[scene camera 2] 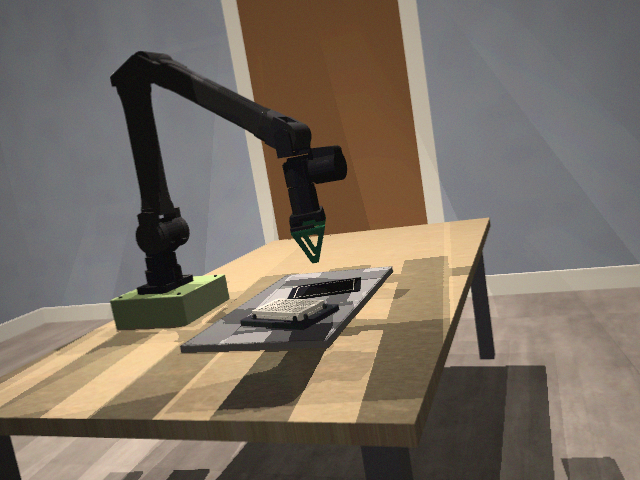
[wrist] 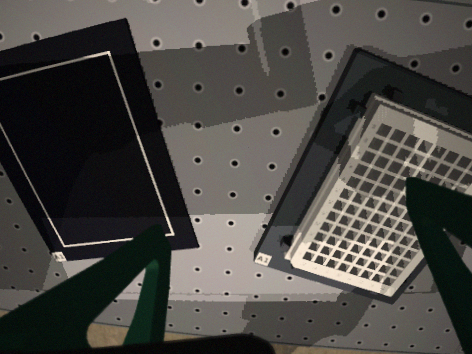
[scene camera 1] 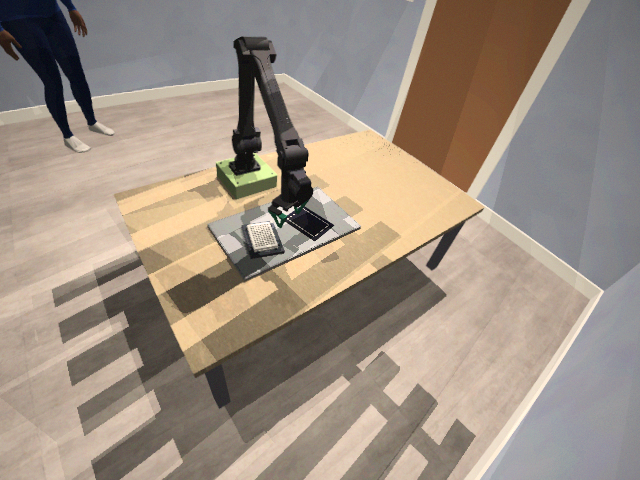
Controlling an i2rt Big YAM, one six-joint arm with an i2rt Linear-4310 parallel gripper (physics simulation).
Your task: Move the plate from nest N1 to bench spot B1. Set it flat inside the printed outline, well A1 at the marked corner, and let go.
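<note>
The white plate, a grid of wells, sits in the dark nest N1. In the wrist view the nest's A1 tag is at its lower left corner. Bench spot B1 is a black rectangle with a white printed outline and an A1 tag at its lower left in the wrist view. My gripper is open and empty, above the board. One finger hides part of the plate in the wrist view.
Nest and spot lie side by side on a grey perforated board on the wooden table. The arm's green base block stands behind the board. A person stands beyond the table.
</note>
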